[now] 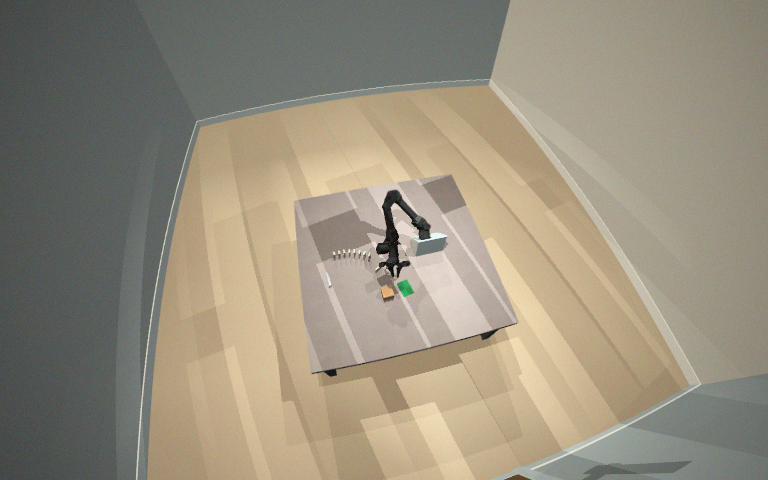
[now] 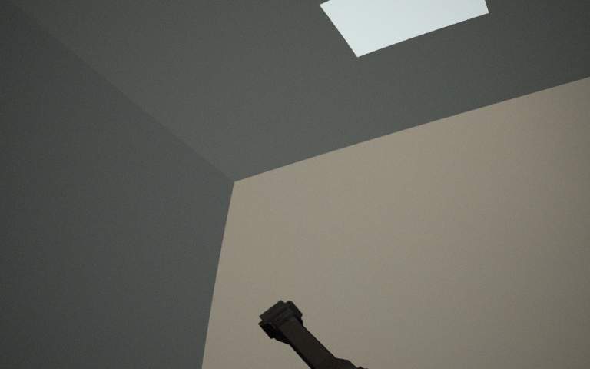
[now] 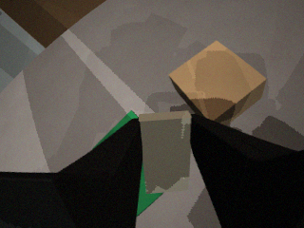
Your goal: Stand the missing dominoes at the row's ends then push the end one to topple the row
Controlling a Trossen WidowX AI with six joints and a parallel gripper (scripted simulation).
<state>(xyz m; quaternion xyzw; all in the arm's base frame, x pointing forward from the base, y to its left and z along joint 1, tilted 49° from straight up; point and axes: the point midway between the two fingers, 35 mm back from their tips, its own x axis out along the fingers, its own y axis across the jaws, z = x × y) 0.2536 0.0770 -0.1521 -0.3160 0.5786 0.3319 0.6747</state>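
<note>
Right now my gripper tip is 10 cm above the green flat tile, 6 cm past it and 4 cm to the right of it.
</note>
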